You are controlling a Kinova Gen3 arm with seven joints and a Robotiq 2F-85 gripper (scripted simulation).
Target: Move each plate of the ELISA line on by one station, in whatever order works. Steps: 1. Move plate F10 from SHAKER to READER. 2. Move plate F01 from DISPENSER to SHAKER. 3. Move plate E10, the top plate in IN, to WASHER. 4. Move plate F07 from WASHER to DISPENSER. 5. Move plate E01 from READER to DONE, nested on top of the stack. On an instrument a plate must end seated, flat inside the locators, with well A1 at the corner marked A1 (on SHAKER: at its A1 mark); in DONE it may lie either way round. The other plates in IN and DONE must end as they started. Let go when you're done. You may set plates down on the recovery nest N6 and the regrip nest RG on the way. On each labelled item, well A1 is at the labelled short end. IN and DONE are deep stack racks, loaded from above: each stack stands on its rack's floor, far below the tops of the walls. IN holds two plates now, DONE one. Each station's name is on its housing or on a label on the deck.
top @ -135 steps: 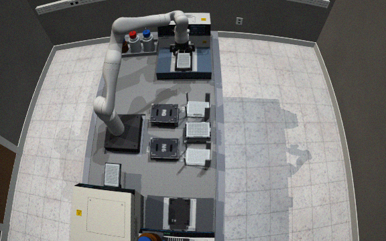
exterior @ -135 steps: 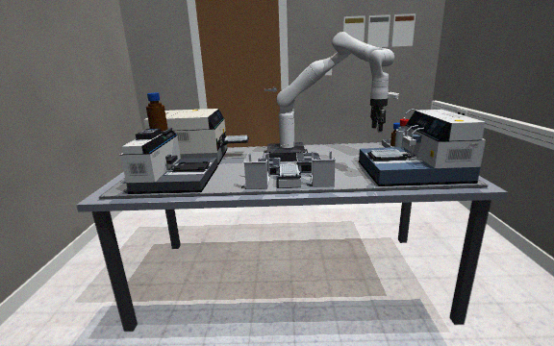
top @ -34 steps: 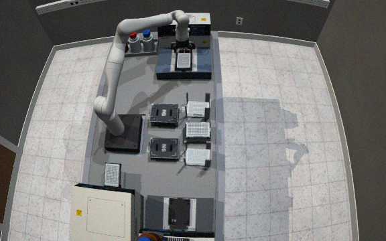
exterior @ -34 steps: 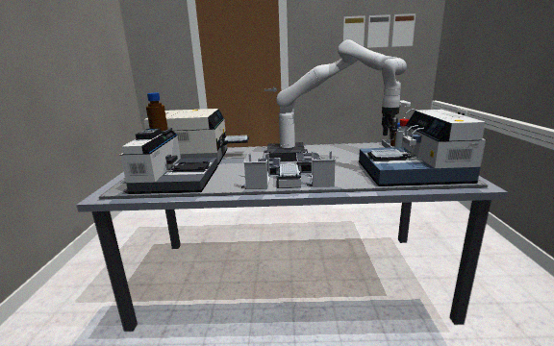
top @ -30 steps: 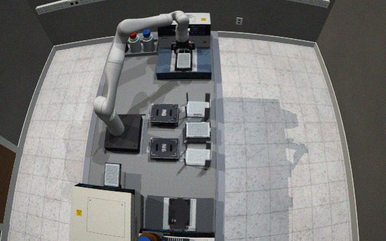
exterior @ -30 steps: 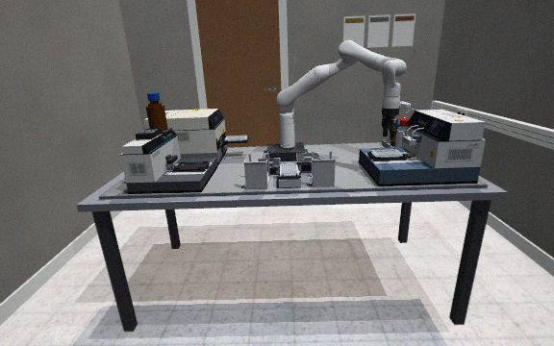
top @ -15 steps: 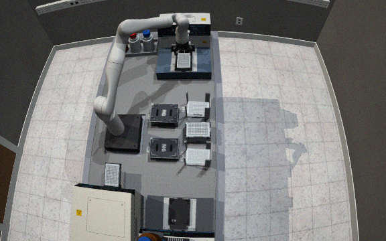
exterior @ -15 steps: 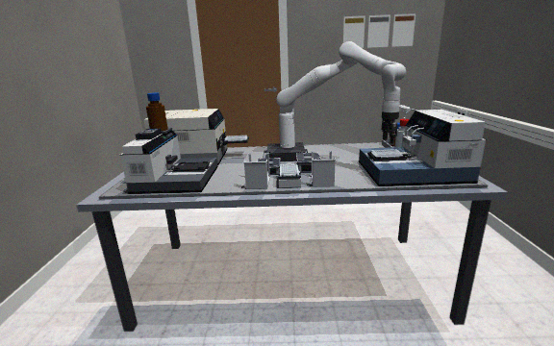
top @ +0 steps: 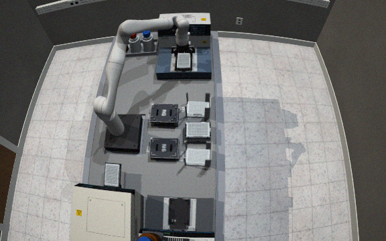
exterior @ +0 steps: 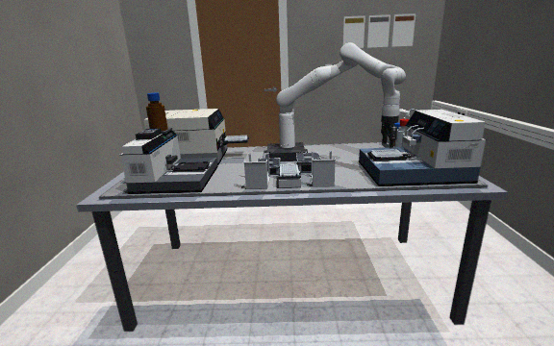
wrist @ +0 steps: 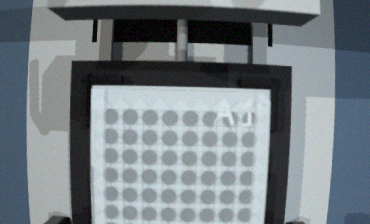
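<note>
Right now my hand is 60 mm above the washer nest. Round my hand: dark pull-out tray (780 mm to the right, 370 mm behind, 40 mm below); then regrip nest (370 mm to the right, 100 mm behind, 80 mm below).
</note>
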